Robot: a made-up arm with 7 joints.
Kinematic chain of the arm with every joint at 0, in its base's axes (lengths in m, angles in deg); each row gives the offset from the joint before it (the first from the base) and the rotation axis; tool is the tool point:
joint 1: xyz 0 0.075 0 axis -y
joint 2: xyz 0 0.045 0 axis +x
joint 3: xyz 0 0 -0.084 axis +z
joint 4: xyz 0 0 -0.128 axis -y
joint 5: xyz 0 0 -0.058 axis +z
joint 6: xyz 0 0 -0.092 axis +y
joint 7: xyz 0 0 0 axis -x
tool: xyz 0 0 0
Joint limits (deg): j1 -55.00..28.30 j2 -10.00..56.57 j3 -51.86..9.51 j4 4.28..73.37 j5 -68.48..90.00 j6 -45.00..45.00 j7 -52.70..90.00
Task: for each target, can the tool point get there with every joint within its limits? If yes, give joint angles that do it. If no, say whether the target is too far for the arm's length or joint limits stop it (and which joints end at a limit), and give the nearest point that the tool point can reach.
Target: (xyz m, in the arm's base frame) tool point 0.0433 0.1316 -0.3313
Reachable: yes | joints -7.18 13.97 -38.36 45.81 64.82 -10.18 -28.94
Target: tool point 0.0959 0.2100 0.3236
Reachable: no: joint limits stop it (at a limit: joint 1, joint 2, joint 3, joint 4) | nearest point 0.1820 0.3458 -0.0390 | short by 0.397 m
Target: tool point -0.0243 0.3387 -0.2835
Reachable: yes | joints -12.78 38.86 -9.57 15.29 -36.70 8.53 -16.10
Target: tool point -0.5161 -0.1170 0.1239
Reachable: no: too far | nearest point -0.2865 0.0485 -0.2090 | short by 0.437 m
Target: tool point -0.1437 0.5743 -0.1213
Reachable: no: too far | nearest point -0.1507 0.4228 -0.1272 | short by 0.152 m
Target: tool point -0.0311 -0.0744 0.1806
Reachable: no: joint limits stop it (at a limit: joint 1, joint 2, joint 3, joint 4) | nearest point -0.1387 -0.0356 -0.2055 | short by 0.403 m
